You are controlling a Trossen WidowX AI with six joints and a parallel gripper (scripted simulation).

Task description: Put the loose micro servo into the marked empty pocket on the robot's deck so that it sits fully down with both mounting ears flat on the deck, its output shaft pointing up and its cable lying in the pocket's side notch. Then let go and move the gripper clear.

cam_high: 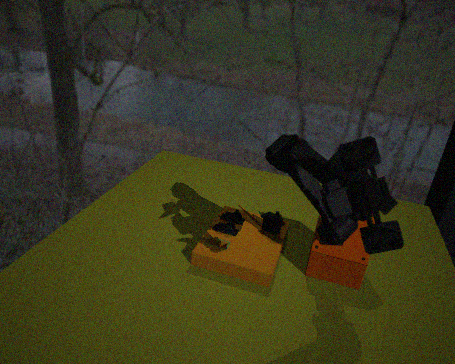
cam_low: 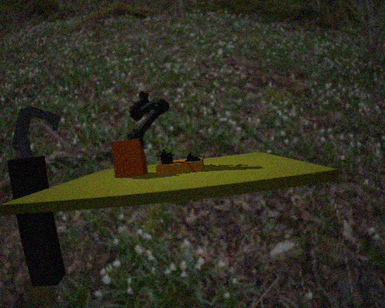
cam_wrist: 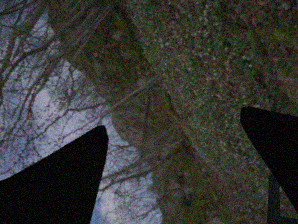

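Right now the orange deck is 150 mm ahead of my gripper tip, 480 mm to the right of it and 450 mm below it.
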